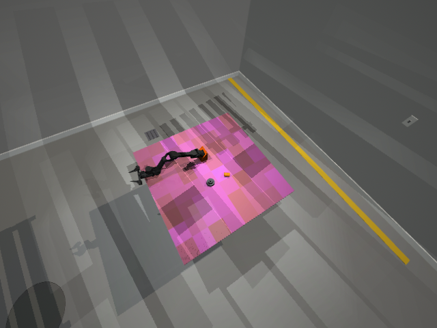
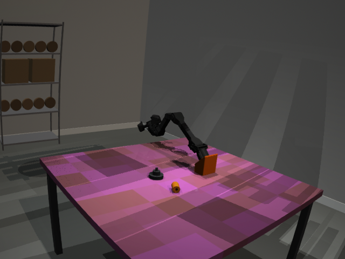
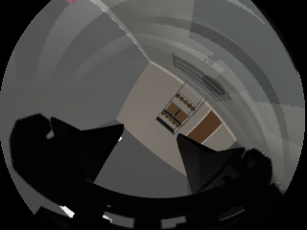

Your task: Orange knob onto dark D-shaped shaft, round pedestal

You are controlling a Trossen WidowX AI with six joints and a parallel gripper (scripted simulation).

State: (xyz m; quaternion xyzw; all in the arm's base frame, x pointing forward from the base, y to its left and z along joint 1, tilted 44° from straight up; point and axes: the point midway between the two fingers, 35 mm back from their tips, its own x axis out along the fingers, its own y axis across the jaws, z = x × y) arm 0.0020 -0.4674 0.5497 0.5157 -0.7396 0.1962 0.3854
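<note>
The orange knob is 32 cm ahead of my gripper tip, 90 cm to the left of it and 14 cm below it. From my gripper tip the other things lie so: dark round pedestal 32 cm ahead, 71 cm to the left, 13 cm below.
</note>
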